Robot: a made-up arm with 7 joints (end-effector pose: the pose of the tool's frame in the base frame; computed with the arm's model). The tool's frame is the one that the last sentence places. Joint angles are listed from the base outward.
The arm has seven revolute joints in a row. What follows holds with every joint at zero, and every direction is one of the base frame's. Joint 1 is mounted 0.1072 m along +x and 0.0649 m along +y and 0.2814 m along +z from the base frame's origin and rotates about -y. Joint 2 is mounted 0.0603 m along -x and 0.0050 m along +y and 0.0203 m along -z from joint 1 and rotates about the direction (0.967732, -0.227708, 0.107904). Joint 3 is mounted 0.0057 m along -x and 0.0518 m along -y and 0.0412 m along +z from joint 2 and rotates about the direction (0.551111, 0.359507, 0.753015). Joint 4 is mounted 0.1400 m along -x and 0.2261 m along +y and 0.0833 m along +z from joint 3 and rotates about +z. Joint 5 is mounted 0.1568 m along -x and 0.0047 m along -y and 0.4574 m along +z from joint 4 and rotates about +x. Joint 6 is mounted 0.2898 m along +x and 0.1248 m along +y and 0.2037 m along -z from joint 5 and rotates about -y. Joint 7 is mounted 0.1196 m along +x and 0.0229 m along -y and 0.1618 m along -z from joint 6 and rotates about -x. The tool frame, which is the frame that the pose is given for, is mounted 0.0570 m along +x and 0.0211 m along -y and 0.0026 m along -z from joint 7; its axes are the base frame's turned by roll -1.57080, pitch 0.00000 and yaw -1.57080 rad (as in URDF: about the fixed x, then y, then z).
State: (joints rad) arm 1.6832 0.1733 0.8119 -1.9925 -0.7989 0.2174 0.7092
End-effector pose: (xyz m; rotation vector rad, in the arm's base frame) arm -0.0746 -0.3886 -0.0402 -0.4946 1.5430 -2.4417
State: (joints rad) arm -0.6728 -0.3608 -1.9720 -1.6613 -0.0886 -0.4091 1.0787
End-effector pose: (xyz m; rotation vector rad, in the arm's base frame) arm 0.0257 0.1714 0.2604 -0.8219 -0.7089 1.8059
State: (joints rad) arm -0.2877 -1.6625 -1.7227 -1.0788 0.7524 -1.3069 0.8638
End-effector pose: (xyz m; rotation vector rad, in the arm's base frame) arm 0.4294 0.1628 -0.0195 0.8621 0.3865 2.7878
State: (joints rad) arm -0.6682 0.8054 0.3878 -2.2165 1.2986 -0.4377 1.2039
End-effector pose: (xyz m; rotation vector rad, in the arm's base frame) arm 0.2696 -0.5080 0.3198 0.2464 -2.6272 0.6109
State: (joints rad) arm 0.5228 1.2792 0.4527 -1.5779 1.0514 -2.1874 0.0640
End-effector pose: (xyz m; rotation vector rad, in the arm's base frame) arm -0.1502 -0.4230 0.5323 -0.6346 0.3708 1.7483
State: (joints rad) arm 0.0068 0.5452 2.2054 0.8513 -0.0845 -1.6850 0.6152
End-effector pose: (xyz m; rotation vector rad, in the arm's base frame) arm 0.1660 -0.3216 0.3025 -0.9306 -1.8470 0.2266
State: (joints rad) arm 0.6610 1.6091 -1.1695 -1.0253 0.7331 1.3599 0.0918
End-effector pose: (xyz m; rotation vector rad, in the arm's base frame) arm -0.1691 -0.4361 0.3258 -1.8749 -1.4853 1.5201
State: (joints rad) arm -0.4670 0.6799 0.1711 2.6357 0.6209 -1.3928 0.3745
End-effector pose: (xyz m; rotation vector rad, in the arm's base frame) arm -0.1659 -0.2384 0.5213 -1.6052 -1.8044 0.4428
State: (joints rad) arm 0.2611 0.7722 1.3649 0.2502 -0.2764 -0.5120 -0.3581
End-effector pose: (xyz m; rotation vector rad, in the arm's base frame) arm -0.0884 -0.0839 0.4403 -1.1454 0.1364 0.5965
